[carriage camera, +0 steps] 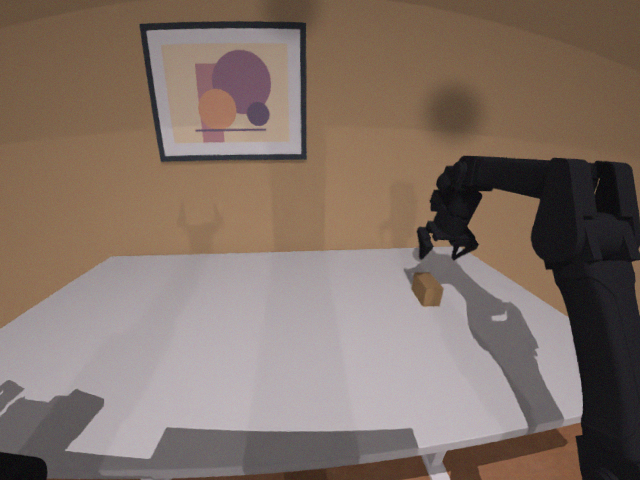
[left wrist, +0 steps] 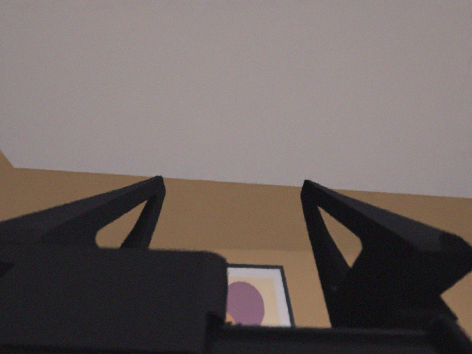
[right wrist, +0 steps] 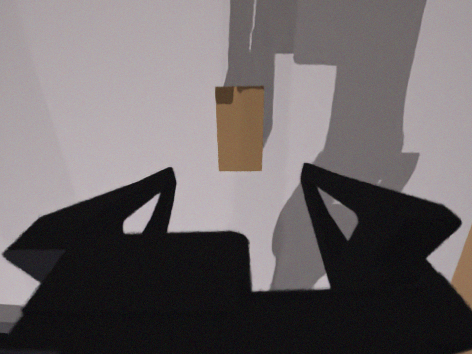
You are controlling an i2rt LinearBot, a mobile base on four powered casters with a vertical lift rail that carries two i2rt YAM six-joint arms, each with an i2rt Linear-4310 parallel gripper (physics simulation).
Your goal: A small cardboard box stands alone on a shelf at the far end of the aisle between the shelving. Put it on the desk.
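Frame: origin at the left arm's base, x back, y left, z down, level; metres.
Seen in the pictures: left gripper, fingertip midpoint: (left wrist: 232, 185); right gripper, fingertip midpoint: (carriage camera: 436, 258) (right wrist: 237, 172).
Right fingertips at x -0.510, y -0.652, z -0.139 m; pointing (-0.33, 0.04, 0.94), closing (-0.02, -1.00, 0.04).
Observation:
A point is followed by its place in that frame.
The small brown cardboard box (carriage camera: 427, 289) @(z -0.056, x -0.487, y -0.631 m) (right wrist: 240, 130) @(z -0.059, x -0.534, y -0.653 m) rests on the white desk (carriage camera: 289, 330) @(z 0.001, x -0.398, y -0.262 m) (right wrist: 125, 100) @(z 0.001, x -0.572, y -0.494 m), towards its right side. My right gripper (carriage camera: 439, 254) @(z -0.139, x -0.510, y -0.652 m) (right wrist: 237, 172) @(z -0.139, x -0.510, y -0.652 m) is open and empty. It hangs above the desk, apart from the box, which shows beyond the fingertips in the right wrist view. My left gripper (left wrist: 232, 185) @(z -0.435, x -0.022, y -0.006 m) is open with nothing between its fingers; in the left wrist view a pale surface and the brown wall lie beyond it.
A tan wall (carriage camera: 361, 186) @(z -0.264, x -0.928, y -0.511 m) stands behind the desk, with a framed picture (carriage camera: 302, 103) @(z -0.562, x -0.892, y -0.277 m) (left wrist: 287, 300) @(z -0.653, x -0.892, y -0.277 m) on it. The desk's front edge runs along the bottom of the carriage view, with a desk leg (carriage camera: 437, 467) and reddish-brown floor (carriage camera: 522, 459) @(z 0.951, x -0.509, y -1.333 m) below. My right arm's shadow falls beside the box.

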